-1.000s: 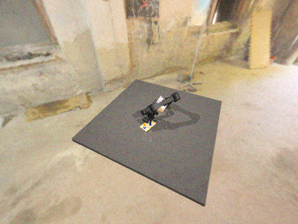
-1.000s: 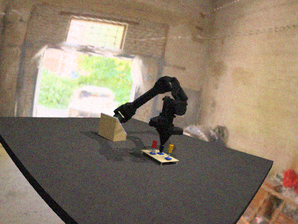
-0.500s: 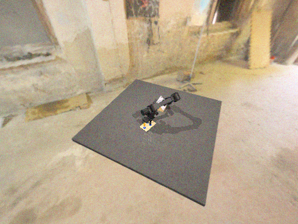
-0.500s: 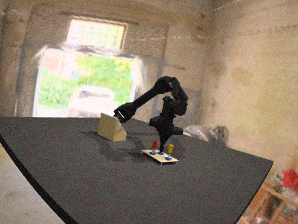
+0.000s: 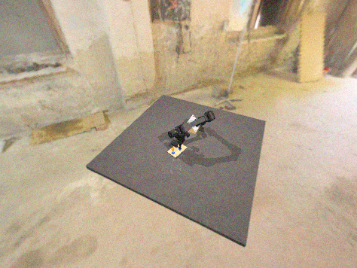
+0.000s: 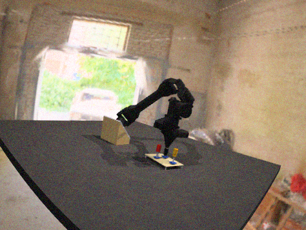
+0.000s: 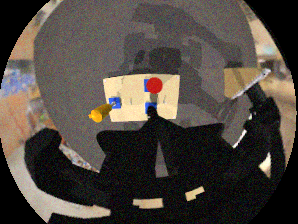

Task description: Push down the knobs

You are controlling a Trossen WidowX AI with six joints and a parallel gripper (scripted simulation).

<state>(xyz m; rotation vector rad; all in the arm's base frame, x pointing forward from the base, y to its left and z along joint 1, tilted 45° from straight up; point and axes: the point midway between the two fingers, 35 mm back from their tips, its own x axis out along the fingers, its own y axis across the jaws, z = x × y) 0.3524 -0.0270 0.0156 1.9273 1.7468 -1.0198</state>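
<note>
Right now my gripper tip is 20 mm above the black knob. Also, from my gripper tip: yellow knob: 70 mm ahead, 40 mm to the right.
</note>
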